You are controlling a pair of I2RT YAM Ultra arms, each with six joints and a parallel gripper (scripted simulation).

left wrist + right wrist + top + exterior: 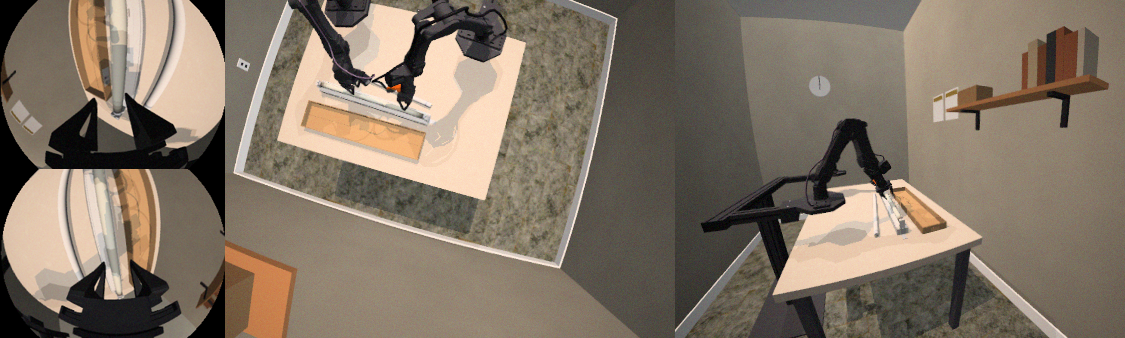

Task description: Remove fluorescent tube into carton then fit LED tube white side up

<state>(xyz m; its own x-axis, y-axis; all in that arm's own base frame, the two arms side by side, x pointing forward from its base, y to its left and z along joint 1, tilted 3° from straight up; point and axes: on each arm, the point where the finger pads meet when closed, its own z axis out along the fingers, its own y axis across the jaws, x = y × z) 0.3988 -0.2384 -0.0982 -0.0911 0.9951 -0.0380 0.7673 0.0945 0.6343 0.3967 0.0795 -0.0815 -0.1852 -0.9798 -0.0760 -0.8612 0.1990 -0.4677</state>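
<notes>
My right hand is 20 mm short of the old fluorescent tube, 70 mm to the right of it and 60 mm above it. The rest, counted from my right hand: carton 170 mm ahead, 50 mm to the left, 100 mm below; then light fixture 20 mm ahead, 70 mm to the left, 70 mm below; then LED tube 90 mm behind, 70 mm to the left, 110 mm below.
</notes>
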